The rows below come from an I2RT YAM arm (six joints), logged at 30 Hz.
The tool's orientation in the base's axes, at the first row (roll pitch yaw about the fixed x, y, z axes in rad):
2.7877 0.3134 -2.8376
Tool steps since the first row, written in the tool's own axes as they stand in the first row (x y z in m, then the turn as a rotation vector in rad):
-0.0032 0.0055 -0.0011 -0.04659 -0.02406 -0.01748
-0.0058 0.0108 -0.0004 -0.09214 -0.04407 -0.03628
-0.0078 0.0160 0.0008 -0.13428 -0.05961 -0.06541
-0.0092 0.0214 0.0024 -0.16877 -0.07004 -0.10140
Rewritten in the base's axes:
0.0006 0.0052 0.0038 0.04849 -0.01479 0.02203
0.0011 0.0108 0.0057 0.09425 -0.02693 0.04625
0.0011 0.0164 0.0070 0.13343 -0.04050 0.08011
0.0006 0.0221 0.0077 0.16253 -0.05470 0.11942

